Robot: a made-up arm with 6 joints.
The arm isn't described. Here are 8 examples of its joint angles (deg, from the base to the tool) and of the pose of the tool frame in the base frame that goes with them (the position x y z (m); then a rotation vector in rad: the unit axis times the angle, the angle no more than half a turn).
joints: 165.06 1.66 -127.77 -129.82 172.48 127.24
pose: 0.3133 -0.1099 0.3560 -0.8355 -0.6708 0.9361
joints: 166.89 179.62 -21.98 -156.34 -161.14 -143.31
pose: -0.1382 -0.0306 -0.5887 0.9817 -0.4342 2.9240
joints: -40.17 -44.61 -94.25 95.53 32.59 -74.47
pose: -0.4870 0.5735 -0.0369 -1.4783 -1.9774 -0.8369
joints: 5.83 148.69 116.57 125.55 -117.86 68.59
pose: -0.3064 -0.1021 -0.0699 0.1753 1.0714 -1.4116
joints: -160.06 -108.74 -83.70 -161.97 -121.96 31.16
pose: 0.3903 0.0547 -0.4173 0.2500 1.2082 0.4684
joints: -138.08 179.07 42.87 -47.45 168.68 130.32
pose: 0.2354 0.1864 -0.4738 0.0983 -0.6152 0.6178
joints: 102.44 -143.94 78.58 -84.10 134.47 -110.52
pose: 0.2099 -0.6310 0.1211 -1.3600 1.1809 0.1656
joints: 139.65 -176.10 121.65 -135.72 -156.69 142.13
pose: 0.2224 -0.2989 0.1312 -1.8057 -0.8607 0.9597
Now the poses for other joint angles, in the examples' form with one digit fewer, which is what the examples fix.
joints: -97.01 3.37 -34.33 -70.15 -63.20 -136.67
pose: 0.213 0.332 1.160 -0.117 1.353 0.543
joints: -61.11 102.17 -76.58 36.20 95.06 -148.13
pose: 0.475 -0.588 0.609 -2.027 1.388 -1.512
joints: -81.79 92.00 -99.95 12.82 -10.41 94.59
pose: 0.072 -0.256 0.944 -0.321 -0.015 0.446
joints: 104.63 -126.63 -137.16 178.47 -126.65 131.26
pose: -0.078 0.148 -0.183 2.382 -0.573 0.481
